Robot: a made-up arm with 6 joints.
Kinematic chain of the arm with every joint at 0, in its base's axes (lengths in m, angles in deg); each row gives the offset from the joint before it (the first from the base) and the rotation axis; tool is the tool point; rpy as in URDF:
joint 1: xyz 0 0 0.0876 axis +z
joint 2: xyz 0 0 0 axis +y
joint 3: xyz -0.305 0 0.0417 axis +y
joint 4: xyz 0.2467 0 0.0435 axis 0.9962 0 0.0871
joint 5: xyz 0 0 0 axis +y
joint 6: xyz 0.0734 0 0.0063 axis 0.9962 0 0.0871
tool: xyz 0 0 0 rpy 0 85 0
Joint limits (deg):
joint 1: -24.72..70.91
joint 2: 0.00..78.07
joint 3: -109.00..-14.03
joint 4: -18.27..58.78
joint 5: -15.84..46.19
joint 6: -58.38..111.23
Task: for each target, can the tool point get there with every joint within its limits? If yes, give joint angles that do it. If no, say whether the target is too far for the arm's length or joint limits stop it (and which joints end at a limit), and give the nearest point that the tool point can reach.
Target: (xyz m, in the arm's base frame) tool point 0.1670 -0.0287 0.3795
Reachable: yes | joints -9.74 52.34 -48.36 -1.17 1.97 49.58
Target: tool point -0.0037 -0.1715 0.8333
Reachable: no: too far | nearest point -0.0323 -0.1177 0.6437 | short by 0.199 m
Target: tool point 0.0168 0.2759 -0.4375
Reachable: no: joint limits stop it (at a limit: joint 1, joint 2, joint 3) | nearest point 0.0381 0.1359 0.1205 | short by 0.576 m
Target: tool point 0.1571 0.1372 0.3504
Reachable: yes | joints 38.54 62.28 -54.62 15.56 28.44 43.69
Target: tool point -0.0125 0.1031 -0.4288
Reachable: no: joint limits stop it (at a limit: joint 1, joint 2, joint 3) | nearest point 0.0345 0.1162 0.1185 | short by 0.549 m
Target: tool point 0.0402 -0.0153 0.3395
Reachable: yes | joints -12.73 26.42 -40.85 -7.45 39.31 -0.89
